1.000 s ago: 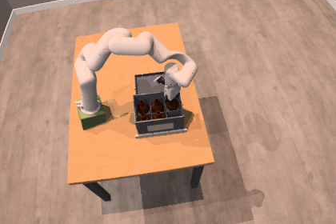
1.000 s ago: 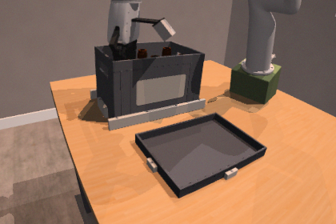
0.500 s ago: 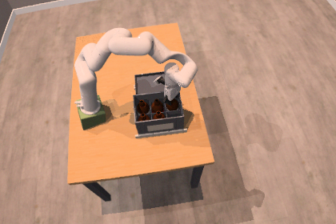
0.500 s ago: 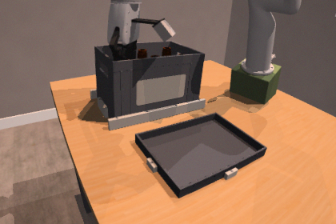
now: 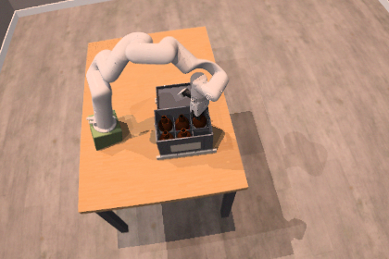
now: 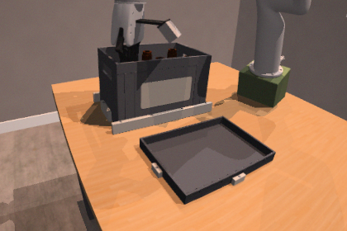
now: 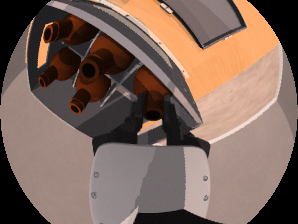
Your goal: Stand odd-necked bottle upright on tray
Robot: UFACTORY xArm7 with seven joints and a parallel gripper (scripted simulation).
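The glass bottle is 70 mm below my hand. The rest, counted from my hand: crate (90 mm behind, 40 mm to the right, 70 mm below); then dark tray (90 mm behind, 230 mm to the left, 150 mm below).
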